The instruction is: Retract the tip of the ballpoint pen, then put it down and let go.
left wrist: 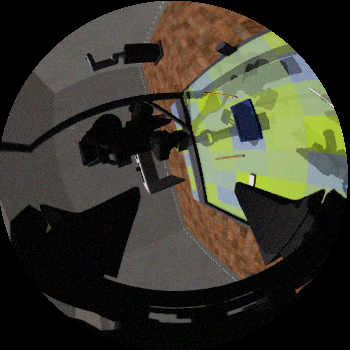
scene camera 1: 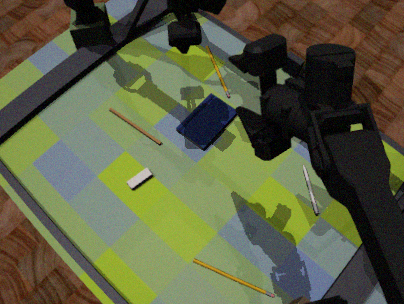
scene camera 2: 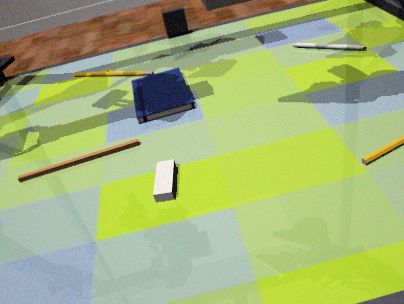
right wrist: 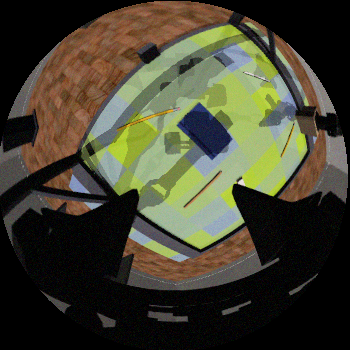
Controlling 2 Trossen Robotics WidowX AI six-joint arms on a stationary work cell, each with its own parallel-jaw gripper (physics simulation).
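Seen in the pictures: left gripper, fingertip midpoint: [left wrist: 188,189] [scene camera 1: 234,83]; right gripper, fingertip midpoint: [left wrist: 177,126] [right wrist: 186,191]; left arm's base, origin of the base link: [right wrist: 317,121]; right arm's base, origin of the base link: [scene camera 1: 87,15].
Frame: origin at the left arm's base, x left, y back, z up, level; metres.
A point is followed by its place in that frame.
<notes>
The ballpoint pen, a slim white-grey pen [scene camera 1: 310,190] {y -0.162, x -0.284, z -0.097 m} [scene camera 2: 330,47] {y -0.162, x -0.281, z -0.100 m} [left wrist: 321,97] [right wrist: 256,76] {y -0.171, x -0.289, z -0.099 m}, lies flat on the checkered mat, apart from both grippers. Its narrow tapered end points up in scene camera 1 and left in scene camera 2; whether the tip is out is too small to tell. My left gripper [scene camera 1: 233,83] {y -0.352, x -0.190, z 0.246 m} [left wrist: 188,189] {y -0.352, x -0.190, z 0.246 m} is open and empty, raised above the mat up and left of the pen in scene camera 1. My right gripper [right wrist: 186,191] {y -0.561, x -0.295, z 0.126 m} is open and empty; it shows partly at the top of scene camera 1, far from the pen.
A dark blue book [scene camera 1: 207,121] {y -0.468, x -0.270, z -0.092 m} [scene camera 2: 162,94] {y -0.469, x -0.257, z -0.092 m} lies mid-mat. A yellow pencil [scene camera 1: 218,72] {y -0.548, x -0.414, z -0.098 m} [scene camera 2: 113,74] {y -0.553, x -0.414, z -0.100 m} is beside it, another yellow pencil [scene camera 1: 233,278] {y -0.177, x -0.009, z -0.097 m} [scene camera 2: 383,150] {y -0.243, x 0.009, z -0.098 m} farther off. A brown stick [scene camera 1: 135,126] {y -0.600, x -0.144, z -0.098 m} [scene camera 2: 79,160] {y -0.604, x -0.142, z -0.099 m} and a white eraser [scene camera 1: 140,179] {y -0.486, x -0.047, z -0.092 m} [scene camera 2: 165,180] {y -0.491, x -0.039, z -0.092 m} also lie there.
</notes>
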